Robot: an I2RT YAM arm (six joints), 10 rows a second.
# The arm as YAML. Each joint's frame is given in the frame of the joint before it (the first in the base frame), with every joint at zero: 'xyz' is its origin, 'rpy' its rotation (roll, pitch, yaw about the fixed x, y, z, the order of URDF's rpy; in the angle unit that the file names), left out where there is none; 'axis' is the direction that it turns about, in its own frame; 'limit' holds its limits. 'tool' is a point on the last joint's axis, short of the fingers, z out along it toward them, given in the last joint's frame.
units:
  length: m
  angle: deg
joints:
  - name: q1
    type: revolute
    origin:
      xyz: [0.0, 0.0, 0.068]
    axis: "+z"
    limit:
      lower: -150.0
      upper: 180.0
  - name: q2
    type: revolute
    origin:
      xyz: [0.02, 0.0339, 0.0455]
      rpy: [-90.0, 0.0, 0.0]
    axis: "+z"
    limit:
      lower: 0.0
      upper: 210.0
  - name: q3
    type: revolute
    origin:
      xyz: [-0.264, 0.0, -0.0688]
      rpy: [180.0, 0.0, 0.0]
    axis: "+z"
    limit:
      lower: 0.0
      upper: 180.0
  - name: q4
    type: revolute
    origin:
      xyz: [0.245, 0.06, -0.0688]
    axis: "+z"
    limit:
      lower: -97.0
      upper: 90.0
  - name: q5
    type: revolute
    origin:
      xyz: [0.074, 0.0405, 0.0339]
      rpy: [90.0, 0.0, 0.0]
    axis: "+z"
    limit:
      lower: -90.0
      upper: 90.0
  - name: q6
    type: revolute
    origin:
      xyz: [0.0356, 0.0, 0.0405]
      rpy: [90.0, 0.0, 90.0]
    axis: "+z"
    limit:
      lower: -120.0
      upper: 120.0
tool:
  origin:
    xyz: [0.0, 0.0, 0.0]
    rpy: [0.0, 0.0, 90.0]
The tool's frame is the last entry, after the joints.
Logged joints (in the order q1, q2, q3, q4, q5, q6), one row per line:
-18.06, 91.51, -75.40, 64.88, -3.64, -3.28
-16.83, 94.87, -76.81, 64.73, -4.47, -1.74
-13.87, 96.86, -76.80, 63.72, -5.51, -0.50
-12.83, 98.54, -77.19, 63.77, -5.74, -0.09
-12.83, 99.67, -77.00, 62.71, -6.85, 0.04
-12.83, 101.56, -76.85, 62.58, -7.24, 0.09
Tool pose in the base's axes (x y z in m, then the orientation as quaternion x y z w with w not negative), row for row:
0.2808, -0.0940, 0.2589, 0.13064, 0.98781, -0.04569, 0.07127
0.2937, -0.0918, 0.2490, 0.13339, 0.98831, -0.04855, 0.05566
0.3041, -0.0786, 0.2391, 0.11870, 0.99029, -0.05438, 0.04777
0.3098, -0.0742, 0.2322, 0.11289, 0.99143, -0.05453, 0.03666
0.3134, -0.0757, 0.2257, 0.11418, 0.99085, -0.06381, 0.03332
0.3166, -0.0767, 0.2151, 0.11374, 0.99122, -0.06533, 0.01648
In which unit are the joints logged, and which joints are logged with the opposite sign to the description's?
The joints are logged in degrees. Opposite sign: q3, q4, q5.
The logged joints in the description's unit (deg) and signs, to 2 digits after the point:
-18.06, 91.51, 75.40, -64.88, 3.64, -3.28
-16.83, 94.87, 76.81, -64.73, 4.47, -1.74
-13.87, 96.86, 76.80, -63.72, 5.51, -0.50
-12.83, 98.54, 77.19, -63.77, 5.74, -0.09
-12.83, 99.67, 77.00, -62.71, 6.85, 0.04
-12.83, 101.56, 76.85, -62.58, 7.24, 0.09

